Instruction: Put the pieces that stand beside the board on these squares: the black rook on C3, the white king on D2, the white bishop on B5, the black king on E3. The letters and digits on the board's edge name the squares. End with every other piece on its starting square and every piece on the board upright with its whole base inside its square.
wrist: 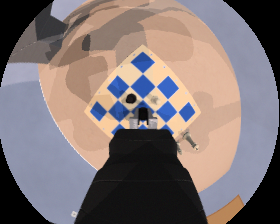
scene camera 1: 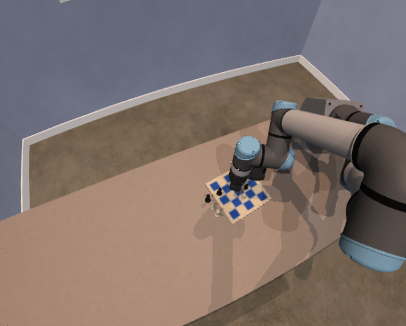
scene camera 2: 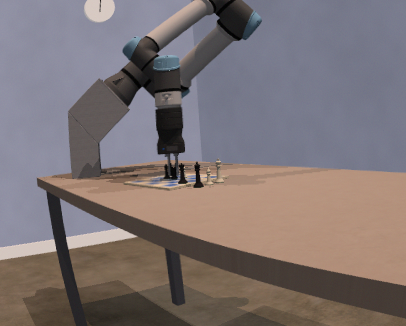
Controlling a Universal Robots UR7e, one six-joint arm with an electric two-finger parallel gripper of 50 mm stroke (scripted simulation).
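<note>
My gripper appears in the pictures, the wrist view among them; a chessboard is visible as well.
</note>
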